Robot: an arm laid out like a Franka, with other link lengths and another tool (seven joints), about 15 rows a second.
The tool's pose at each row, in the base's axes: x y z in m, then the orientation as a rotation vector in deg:
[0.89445 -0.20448 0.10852 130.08 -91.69 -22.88]
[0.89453 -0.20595 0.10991 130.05 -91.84 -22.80]
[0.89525 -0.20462 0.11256 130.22 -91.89 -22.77]
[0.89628 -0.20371 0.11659 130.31 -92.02 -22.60]
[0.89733 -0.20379 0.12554 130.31 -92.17 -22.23]
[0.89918 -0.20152 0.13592 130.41 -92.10 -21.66]
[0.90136 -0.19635 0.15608 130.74 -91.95 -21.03]
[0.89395 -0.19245 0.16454 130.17 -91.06 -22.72]
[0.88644 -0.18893 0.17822 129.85 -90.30 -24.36]
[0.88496 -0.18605 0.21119 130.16 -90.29 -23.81]
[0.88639 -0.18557 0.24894 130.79 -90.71 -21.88]
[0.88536 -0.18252 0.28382 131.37 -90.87 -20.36]
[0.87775 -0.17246 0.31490 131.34 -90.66 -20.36]
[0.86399 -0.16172 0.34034 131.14 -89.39 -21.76]
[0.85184 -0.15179 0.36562 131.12 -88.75 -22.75]
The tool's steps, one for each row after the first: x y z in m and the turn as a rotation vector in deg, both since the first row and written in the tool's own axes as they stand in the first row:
[0.00136 0.00098 -0.00113 0.08 0.00 0.10]
[0.00025 0.00108 -0.00397 0.23 -0.05 0.04]
[-0.00042 0.00163 -0.00814 0.41 -0.03 0.08]
[-0.00032 0.00455 -0.01666 0.59 0.14 0.21]
[-0.00223 0.00667 -0.02706 0.80 0.50 0.20]
[-0.00712 0.01176 -0.04676 1.14 0.85 0.05]
[-0.01354 0.02043 -0.05179 -0.21 0.33 -0.33]
[-0.01983 0.03152 -0.06146 -1.29 -0.31 -0.77]
[-0.02422 0.04586 -0.09100 -0.92 -0.05 -0.85]
[-0.02557 0.06050 -0.12580 0.30 0.81 -0.70]
[-0.03005 0.07522 -0.15727 1.24 1.51 -0.70]
[-0.04317 0.09173 -0.18336 1.11 1.61 -0.79]
[-0.05874 0.11086 -0.20188 -0.08 1.30 -1.51]
[-0.07302 0.12882 -0.22083 -0.71 0.94 -1.95]

